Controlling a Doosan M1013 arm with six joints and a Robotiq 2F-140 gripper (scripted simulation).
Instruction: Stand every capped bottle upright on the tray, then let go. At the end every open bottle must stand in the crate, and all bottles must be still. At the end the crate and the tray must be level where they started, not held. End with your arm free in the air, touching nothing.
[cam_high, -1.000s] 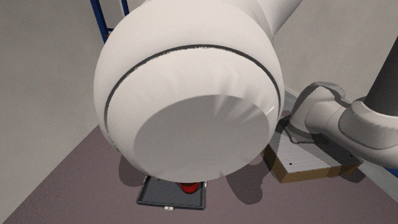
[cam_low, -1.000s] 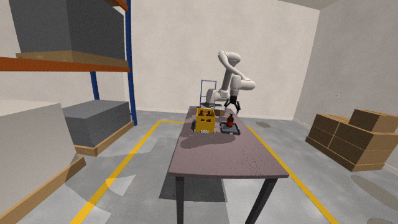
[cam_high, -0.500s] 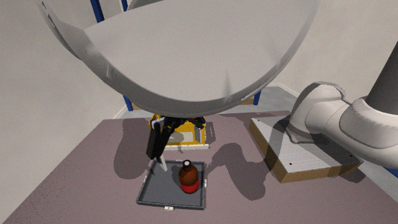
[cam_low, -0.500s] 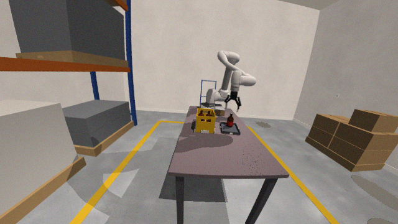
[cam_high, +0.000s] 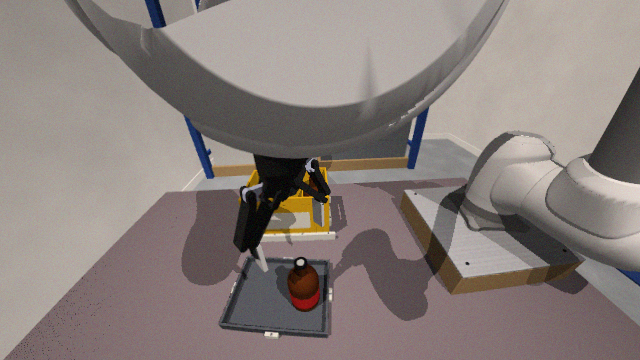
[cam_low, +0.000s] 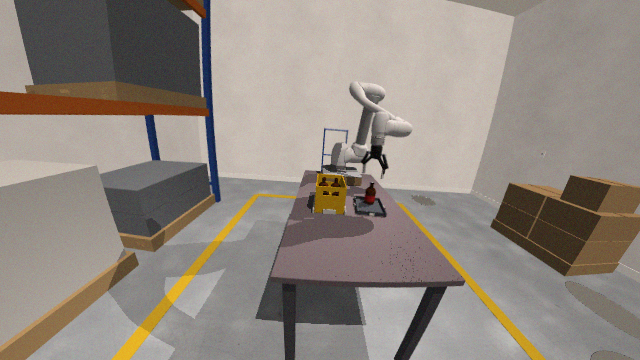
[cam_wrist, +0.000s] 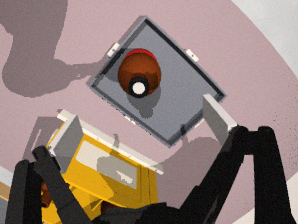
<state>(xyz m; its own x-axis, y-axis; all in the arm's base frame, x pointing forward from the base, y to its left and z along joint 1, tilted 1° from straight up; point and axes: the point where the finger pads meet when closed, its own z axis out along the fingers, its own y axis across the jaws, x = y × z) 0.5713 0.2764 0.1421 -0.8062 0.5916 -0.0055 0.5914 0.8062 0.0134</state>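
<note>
The brown capped bottle lies 140 mm below my hand, 10 mm to the left of it and 10 mm behind it. Round my hand: yellow crate: 280 mm to the right, 140 mm below, 90 mm ahead; dark grey tray: 210 mm below, 60 mm ahead.
</note>
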